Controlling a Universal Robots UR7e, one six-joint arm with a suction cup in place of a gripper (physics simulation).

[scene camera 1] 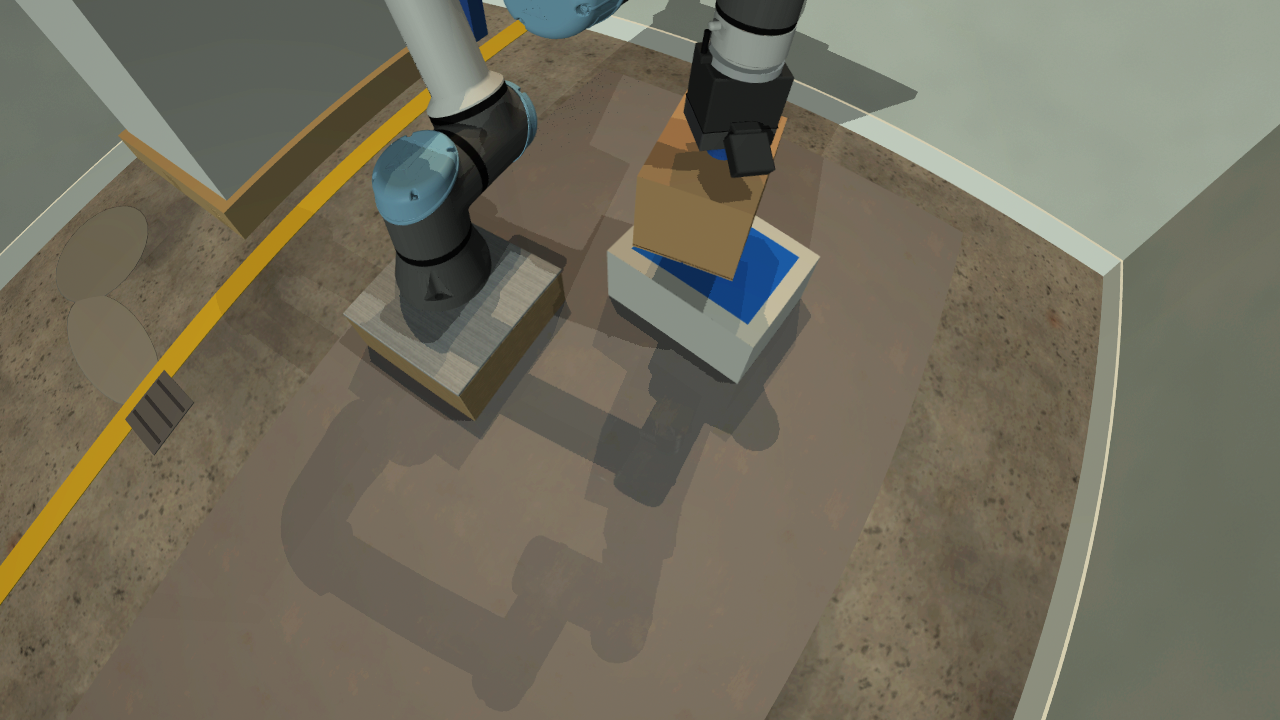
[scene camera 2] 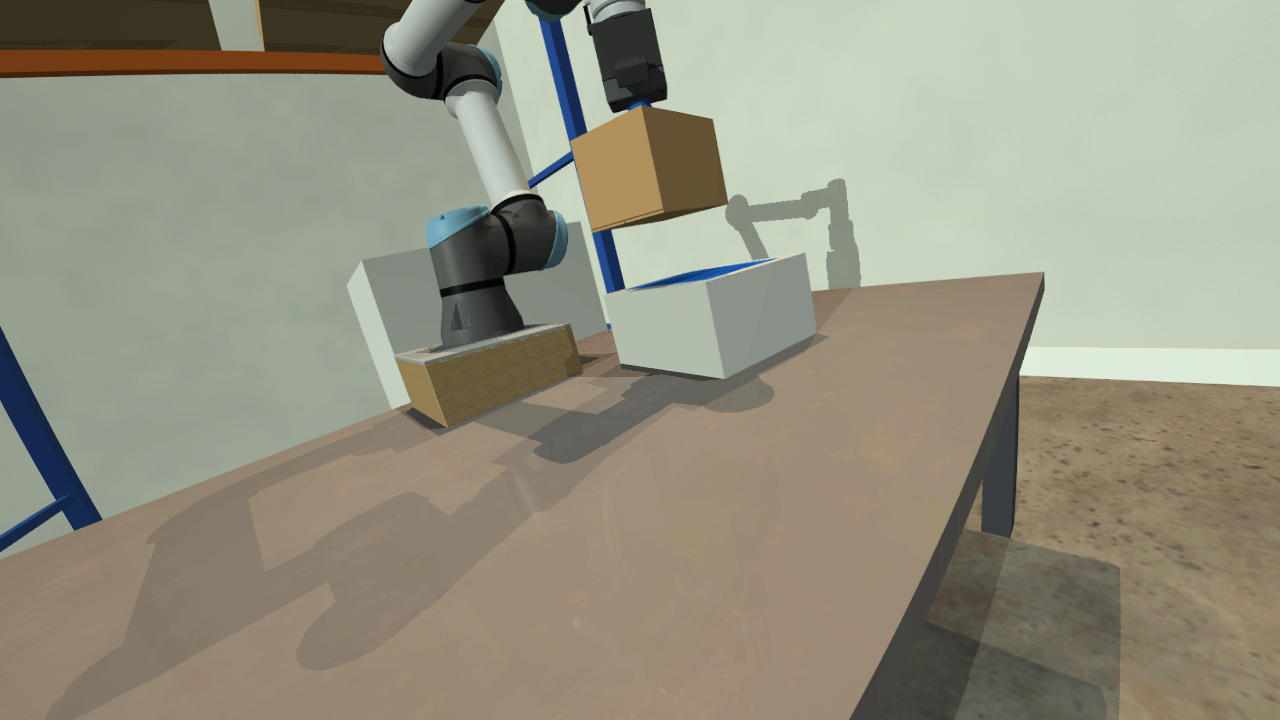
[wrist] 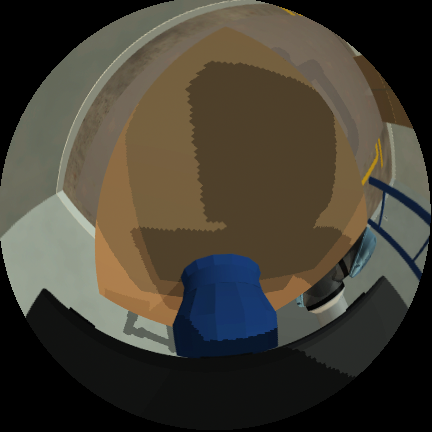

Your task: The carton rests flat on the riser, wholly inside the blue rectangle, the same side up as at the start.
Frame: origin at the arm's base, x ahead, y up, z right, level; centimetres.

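Seen in the pictures: hand at its tool point: (scene camera 1: pixel 720 155) (wrist: pixel 217 263); arm's base at its link origin: (scene camera 1: pixel 443 270) (scene camera 2: pixel 484 336).
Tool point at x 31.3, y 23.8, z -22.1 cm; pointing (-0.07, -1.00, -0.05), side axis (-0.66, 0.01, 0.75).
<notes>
Offsets run from my tool point to a thing's top centre. "spot": to the spot under its first point. Level surfaces: height alone.
The brown carton {dx -0.9, dy +1.5, dz -0.6 cm} (scene camera 1: pixel 689 219) (scene camera 2: pixel 617 170) (wrist: pixel 160 125) hangs from my suction cup (scene camera 1: pixel 718 154) (scene camera 2: pixel 639 105) (wrist: pixel 225 300), which sits against its top face. In scene camera 2 a gap shows between the carton's underside and the riser. The pale grey riser {dx +1.2, dy -21.3, dz -2.9 cm} (scene camera 1: pixel 671 307) (scene camera 2: pixel 666 331) stands on the table with the blue rectangle {spot: dx +8.5, dy -21.2, dz -8.0 cm} (scene camera 1: pixel 776 255) (scene camera 2: pixel 707 273) on its top. In scene camera 1 the carton covers the rear left part of the blue rectangle. The riser is hidden below the carton in the wrist view.
The arm's base stands on a wooden block (scene camera 1: pixel 519 344) (scene camera 2: pixel 505 376) to the left of the riser on the brown table {dy -33.3 cm} (scene camera 1: pixel 769 537) (scene camera 2: pixel 716 537). A blue rack post (scene camera 2: pixel 561 80) rises behind the arm. A large grey box (scene camera 1: pixel 268 71) stands at the upper left in scene camera 1.
</notes>
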